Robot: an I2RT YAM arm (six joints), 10 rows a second.
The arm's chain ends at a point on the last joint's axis. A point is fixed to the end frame.
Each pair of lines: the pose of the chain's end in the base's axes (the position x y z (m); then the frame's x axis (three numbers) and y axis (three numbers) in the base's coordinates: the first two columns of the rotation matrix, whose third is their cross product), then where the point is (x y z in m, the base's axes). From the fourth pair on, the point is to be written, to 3 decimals.
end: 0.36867 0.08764 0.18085 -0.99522 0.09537 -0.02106 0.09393 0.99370 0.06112
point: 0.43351 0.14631 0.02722
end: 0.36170 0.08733 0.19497 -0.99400 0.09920 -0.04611 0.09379 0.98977 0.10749
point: 0.43115 0.15249 0.04604
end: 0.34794 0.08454 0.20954 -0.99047 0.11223 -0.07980 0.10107 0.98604 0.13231
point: 0.42349 0.15201 0.06467
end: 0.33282 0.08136 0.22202 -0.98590 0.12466 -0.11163 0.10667 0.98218 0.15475
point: 0.414 0.151 0.081
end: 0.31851 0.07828 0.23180 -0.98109 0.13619 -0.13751 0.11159 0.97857 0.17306
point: 0.404 0.149 0.094
